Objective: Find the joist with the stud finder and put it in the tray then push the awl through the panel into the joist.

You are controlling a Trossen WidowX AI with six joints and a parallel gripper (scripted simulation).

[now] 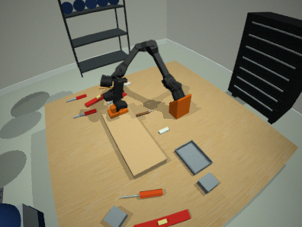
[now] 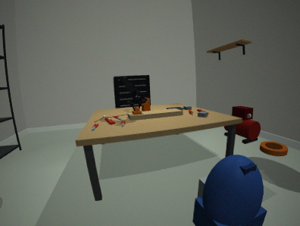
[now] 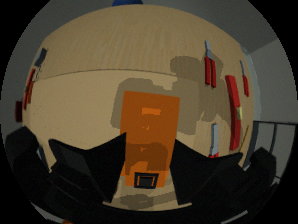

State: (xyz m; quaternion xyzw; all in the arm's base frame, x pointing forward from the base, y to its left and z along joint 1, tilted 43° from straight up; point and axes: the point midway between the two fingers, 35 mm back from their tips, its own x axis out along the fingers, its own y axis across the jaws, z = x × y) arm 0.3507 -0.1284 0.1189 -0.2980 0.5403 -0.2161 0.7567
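Right now my gripper tip is 40 mm past the indicator window and 30 mm below it. From my gripper tip the other things lie so: orange stud finder (20 mm behind, 20 mm above); then grey tray (220 mm behind, 490 mm to the left, 50 mm below); then awl (180 mm behind, 70 mm to the left, 60 mm below).
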